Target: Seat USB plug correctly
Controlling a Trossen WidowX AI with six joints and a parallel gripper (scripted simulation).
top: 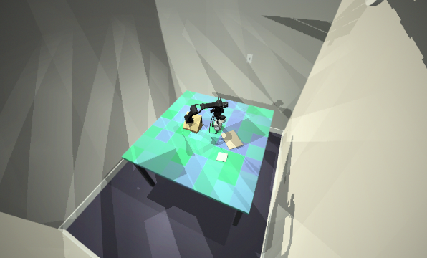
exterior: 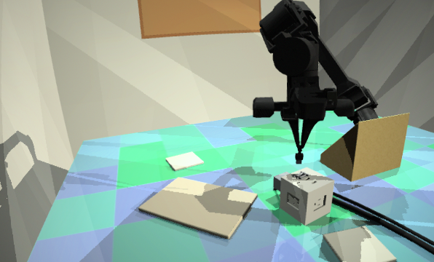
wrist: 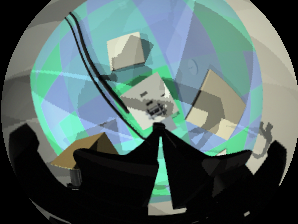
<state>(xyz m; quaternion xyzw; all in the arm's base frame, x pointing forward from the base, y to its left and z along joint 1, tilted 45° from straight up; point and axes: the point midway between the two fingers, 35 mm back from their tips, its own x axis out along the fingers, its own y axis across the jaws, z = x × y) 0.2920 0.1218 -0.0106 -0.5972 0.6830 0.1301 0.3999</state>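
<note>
Now: the small dark USB plug 20 mm below my gripper tip. Also, from my gripper tip: USB socket 10 mm to the left, 70 mm below; large cream board 200 mm ahead, 80 mm to the right, 130 mm below.
</note>
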